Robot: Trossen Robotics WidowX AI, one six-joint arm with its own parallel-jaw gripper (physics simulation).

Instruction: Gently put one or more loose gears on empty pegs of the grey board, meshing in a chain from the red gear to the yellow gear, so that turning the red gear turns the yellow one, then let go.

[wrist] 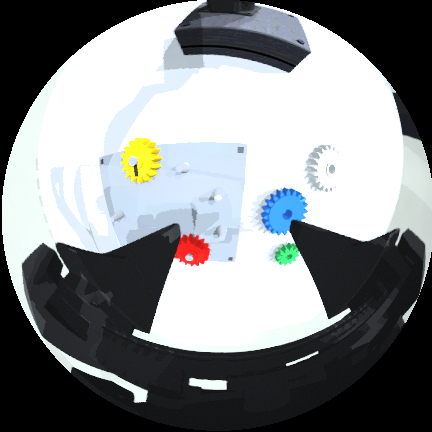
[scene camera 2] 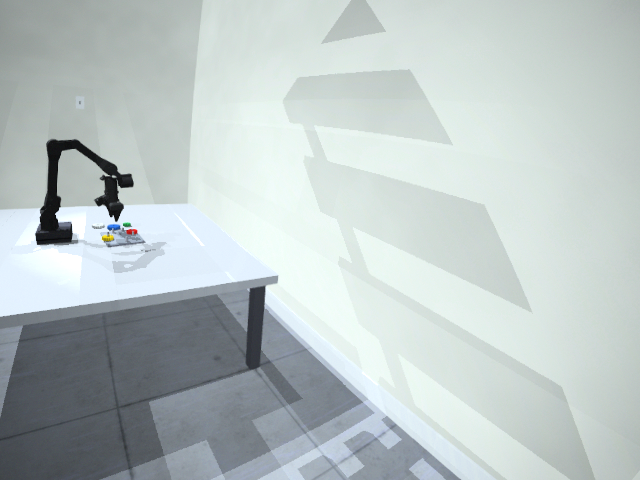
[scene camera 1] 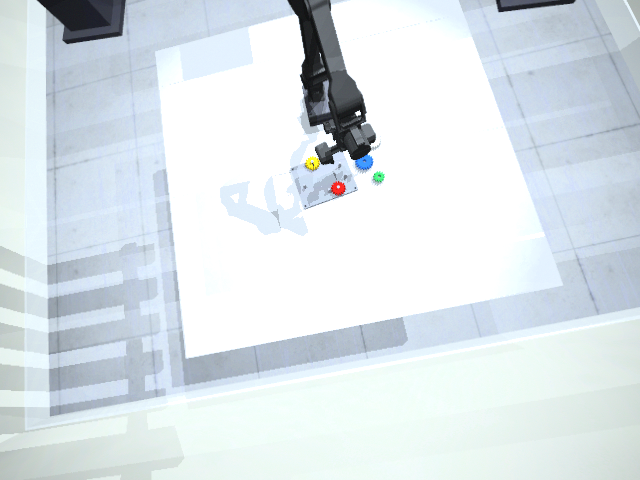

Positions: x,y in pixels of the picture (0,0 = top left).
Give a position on a yellow gear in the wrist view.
At 142,148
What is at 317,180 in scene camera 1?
A grey board.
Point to a red gear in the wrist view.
199,250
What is the gripper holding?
Nothing.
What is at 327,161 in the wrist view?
A white gear.
